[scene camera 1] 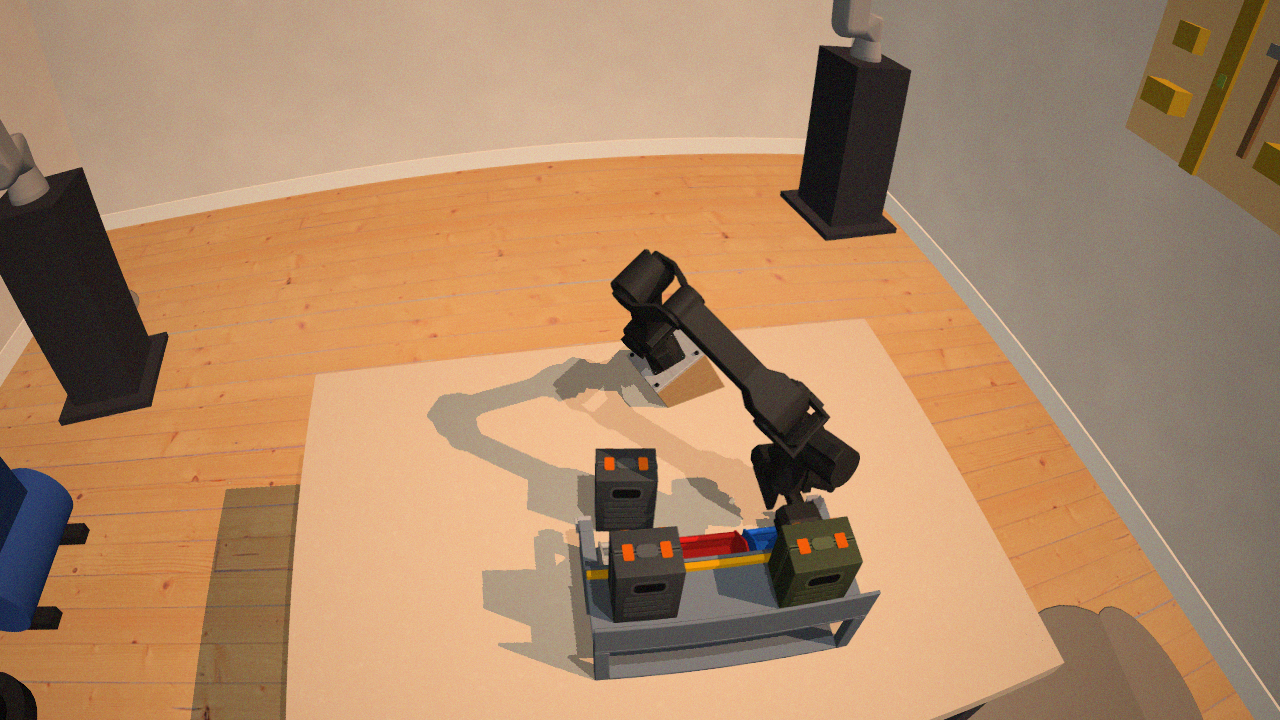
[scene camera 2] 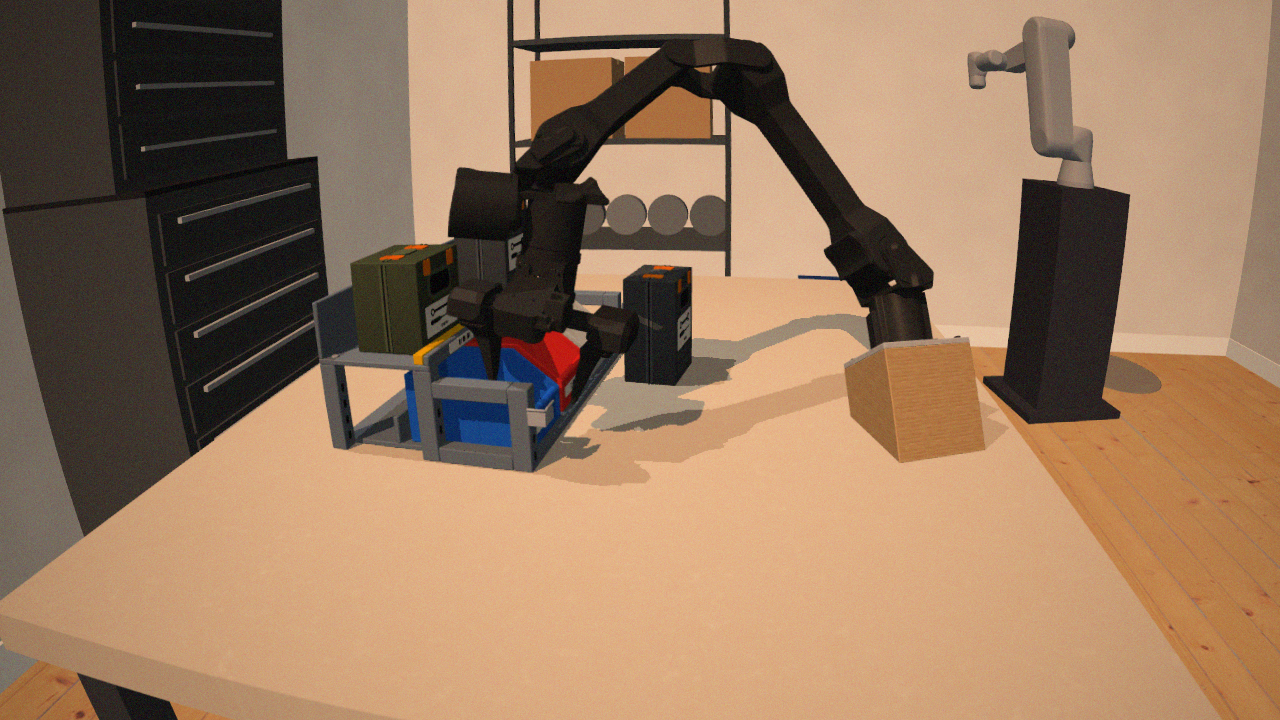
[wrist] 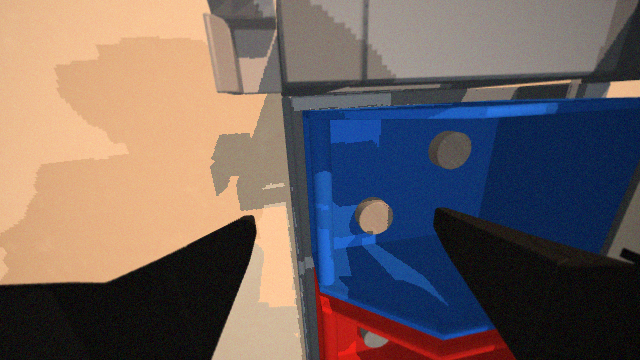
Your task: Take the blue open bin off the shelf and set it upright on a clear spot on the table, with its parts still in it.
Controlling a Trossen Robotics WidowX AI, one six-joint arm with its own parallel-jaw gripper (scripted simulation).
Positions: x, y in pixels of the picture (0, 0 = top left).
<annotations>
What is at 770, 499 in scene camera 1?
My gripper.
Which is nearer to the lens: the blue bin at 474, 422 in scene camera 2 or the red bin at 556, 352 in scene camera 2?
The blue bin.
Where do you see a red bin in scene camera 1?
At 729, 542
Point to a grey round part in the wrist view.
449, 149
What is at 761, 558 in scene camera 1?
A yellow rail.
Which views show my gripper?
Scene camera 1, scene camera 2 and the wrist view: all of them.
</annotations>
